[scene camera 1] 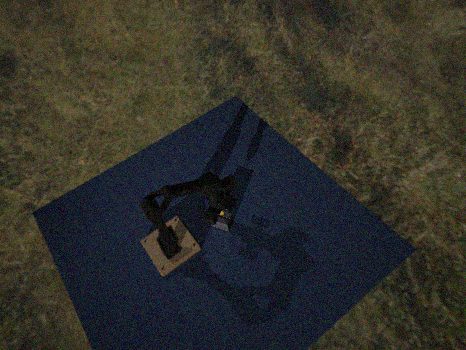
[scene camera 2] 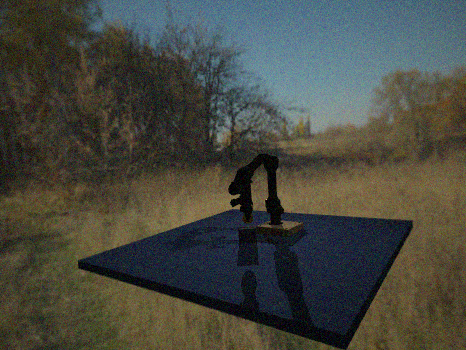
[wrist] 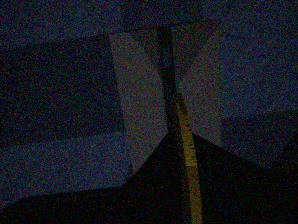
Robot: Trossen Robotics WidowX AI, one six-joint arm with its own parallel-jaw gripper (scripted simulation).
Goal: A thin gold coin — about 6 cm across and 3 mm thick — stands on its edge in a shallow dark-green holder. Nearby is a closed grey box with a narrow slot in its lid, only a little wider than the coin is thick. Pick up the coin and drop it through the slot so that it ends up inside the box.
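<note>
A gold coin is carried by my gripper (wrist: 178, 140).
</note>
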